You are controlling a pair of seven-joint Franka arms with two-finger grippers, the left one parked.
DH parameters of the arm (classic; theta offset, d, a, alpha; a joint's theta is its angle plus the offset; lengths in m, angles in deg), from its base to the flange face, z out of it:
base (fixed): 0 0 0 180
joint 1: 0 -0.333 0 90
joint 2: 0 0 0 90
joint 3: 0 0.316 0.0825 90
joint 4: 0 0 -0.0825 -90
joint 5: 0 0.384 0 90
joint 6: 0 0 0.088 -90
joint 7: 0 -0.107 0 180
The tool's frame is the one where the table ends.
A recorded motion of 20 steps. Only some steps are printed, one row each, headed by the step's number.
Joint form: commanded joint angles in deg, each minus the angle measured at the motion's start. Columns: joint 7, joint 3, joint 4, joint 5, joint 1, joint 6, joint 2.
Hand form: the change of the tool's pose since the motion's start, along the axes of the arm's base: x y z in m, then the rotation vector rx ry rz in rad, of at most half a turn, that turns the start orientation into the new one. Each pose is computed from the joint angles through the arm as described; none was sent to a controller.
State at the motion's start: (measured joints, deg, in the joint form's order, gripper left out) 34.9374 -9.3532 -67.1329 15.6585 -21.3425 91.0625 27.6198
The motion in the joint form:
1: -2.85 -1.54 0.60 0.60 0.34 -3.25 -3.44
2: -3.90 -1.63 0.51 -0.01 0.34 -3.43 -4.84
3: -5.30 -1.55 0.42 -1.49 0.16 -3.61 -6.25
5: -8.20 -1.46 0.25 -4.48 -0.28 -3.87 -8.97
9: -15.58 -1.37 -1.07 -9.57 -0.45 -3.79 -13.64
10: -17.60 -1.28 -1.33 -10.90 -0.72 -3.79 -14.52
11: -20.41 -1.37 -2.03 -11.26 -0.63 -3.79 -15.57
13: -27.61 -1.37 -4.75 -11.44 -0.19 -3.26 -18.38
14: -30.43 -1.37 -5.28 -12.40 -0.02 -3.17 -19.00
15: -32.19 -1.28 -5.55 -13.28 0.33 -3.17 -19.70
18: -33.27 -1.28 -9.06 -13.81 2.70 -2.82 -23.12
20: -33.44 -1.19 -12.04 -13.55 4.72 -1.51 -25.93
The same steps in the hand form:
1: -0.0130 -0.0207 0.0421 0.0077 -0.0046 -0.0671
2: -0.0183 -0.0248 0.0571 0.0037 -0.0218 -0.0859
3: -0.0246 -0.0271 0.0718 -0.0138 -0.0413 -0.1055
5: -0.0373 -0.0319 0.0999 -0.0482 -0.0820 -0.1485
9: -0.0581 -0.0484 0.1395 -0.1041 -0.1410 -0.2825
10: -0.0629 -0.0493 0.1467 -0.1190 -0.1533 -0.3144
11: -0.0674 -0.0541 0.1521 -0.1200 -0.1534 -0.3680
13: -0.0787 -0.0653 0.1602 -0.1099 -0.1426 -0.5040
14: -0.0808 -0.0703 0.1624 -0.1214 -0.1447 -0.5582
15: -0.0836 -0.0762 0.1673 -0.1293 -0.1527 -0.5958
18: -0.0954 -0.1081 0.1736 -0.1291 -0.1501 -0.6590
20: -0.1050 -0.1316 0.1790 -0.1108 -0.1590 -0.6982

